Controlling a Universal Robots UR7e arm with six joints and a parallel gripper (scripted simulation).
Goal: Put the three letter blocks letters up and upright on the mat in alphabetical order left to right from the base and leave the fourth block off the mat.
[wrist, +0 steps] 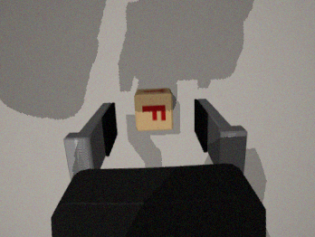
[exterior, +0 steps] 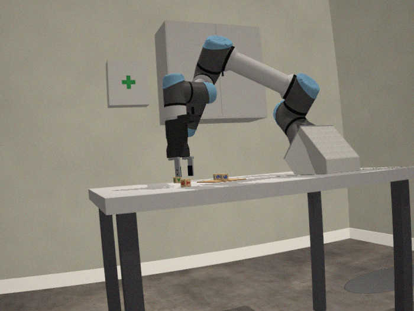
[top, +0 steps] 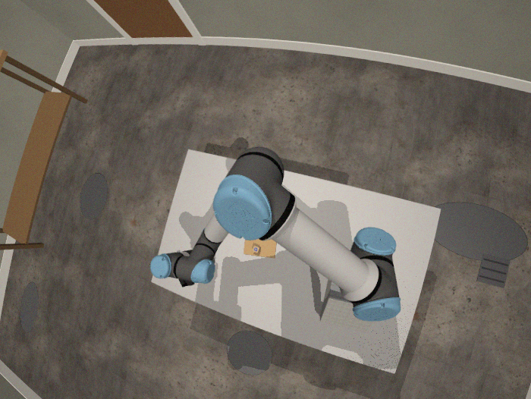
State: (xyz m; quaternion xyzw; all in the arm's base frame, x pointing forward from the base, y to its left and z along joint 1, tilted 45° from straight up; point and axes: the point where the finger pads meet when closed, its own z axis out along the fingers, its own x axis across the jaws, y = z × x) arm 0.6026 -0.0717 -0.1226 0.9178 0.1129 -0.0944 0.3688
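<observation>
Right now the red-marked block is 4 cm below my hand. Round my hand: tan mat 22 cm behind, 12 cm to the right, 5 cm below.
</observation>
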